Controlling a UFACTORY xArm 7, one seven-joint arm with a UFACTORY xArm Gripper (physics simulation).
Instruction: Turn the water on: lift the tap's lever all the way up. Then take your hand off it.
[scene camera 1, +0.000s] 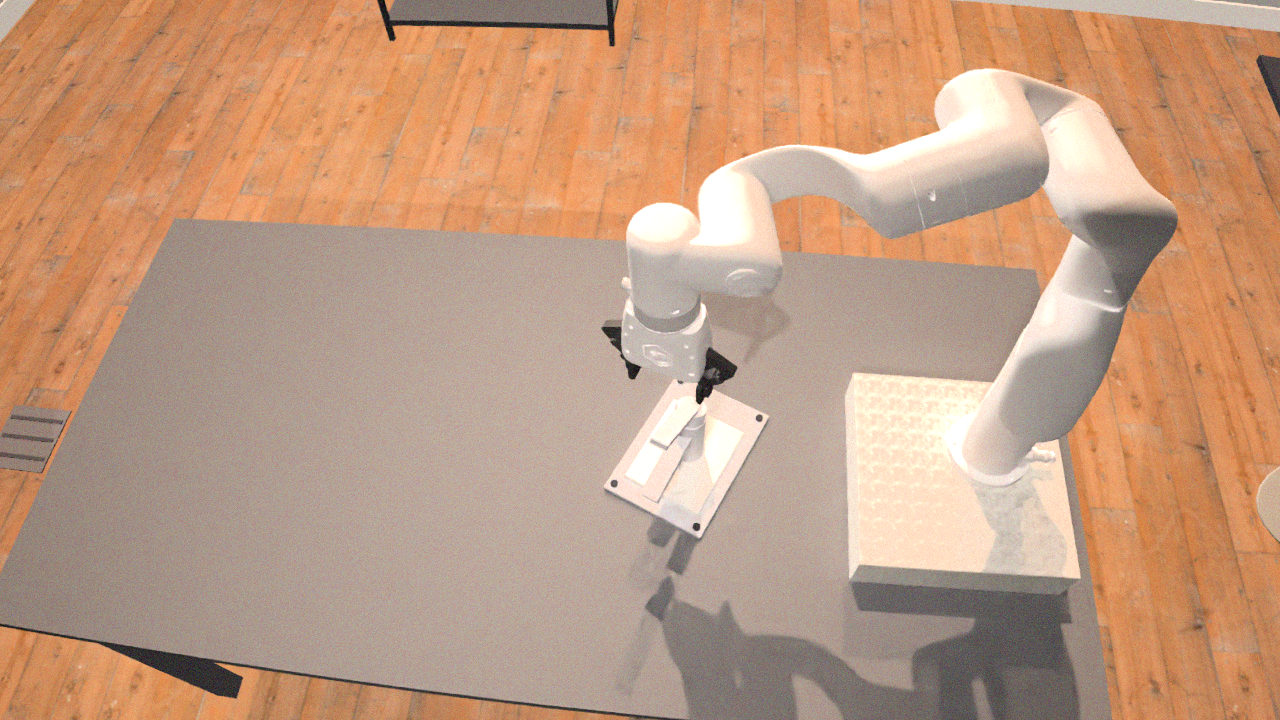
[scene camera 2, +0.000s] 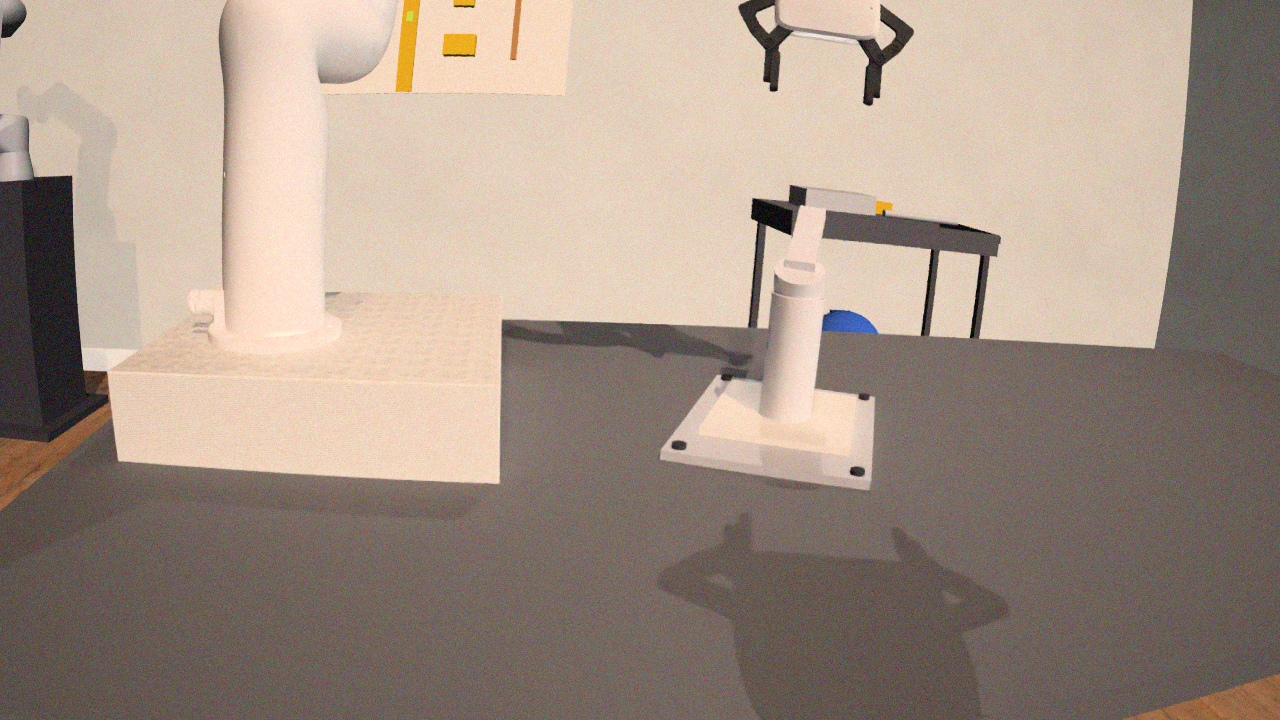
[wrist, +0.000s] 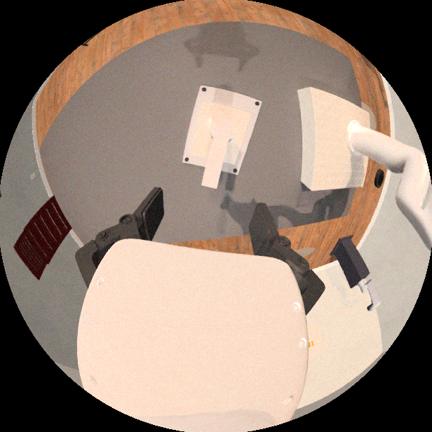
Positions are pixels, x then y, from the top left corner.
The gripper (scene camera 1: 669, 382): 105 cm from the lens. A flat lever (scene camera 1: 687, 413): 119 cm from the lens.
